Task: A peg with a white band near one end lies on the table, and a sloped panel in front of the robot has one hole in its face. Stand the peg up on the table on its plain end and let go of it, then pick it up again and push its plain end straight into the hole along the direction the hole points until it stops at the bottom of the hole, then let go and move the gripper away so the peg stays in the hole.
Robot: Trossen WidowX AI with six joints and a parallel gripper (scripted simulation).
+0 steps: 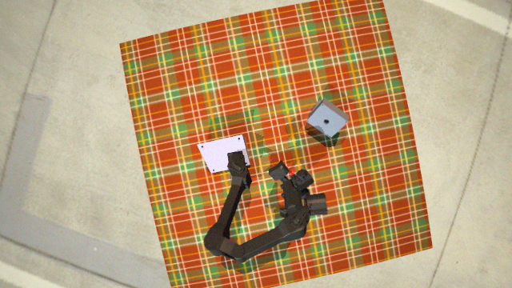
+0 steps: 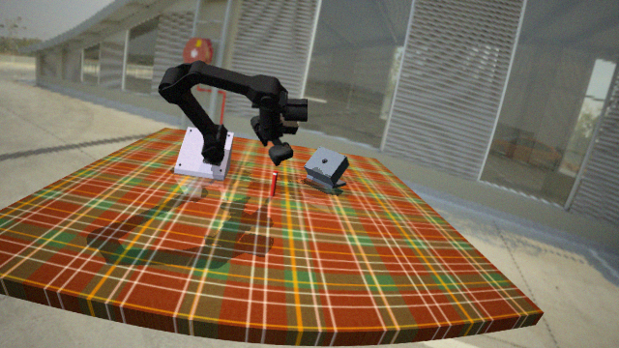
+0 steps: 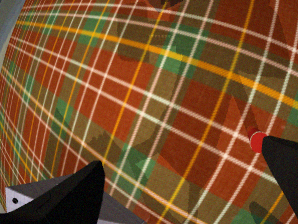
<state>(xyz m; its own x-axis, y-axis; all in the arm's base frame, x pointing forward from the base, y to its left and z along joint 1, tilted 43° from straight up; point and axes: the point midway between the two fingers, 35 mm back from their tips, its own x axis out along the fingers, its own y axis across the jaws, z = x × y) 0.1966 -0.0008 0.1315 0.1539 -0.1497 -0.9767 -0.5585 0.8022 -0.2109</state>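
My gripper tip is 6 cm above the red peg, 3 cm to the left of it and 2 cm short of it. Also, from my gripper tip: grey sloped panel 21 cm ahead, 18 cm to the left, 5 cm below.
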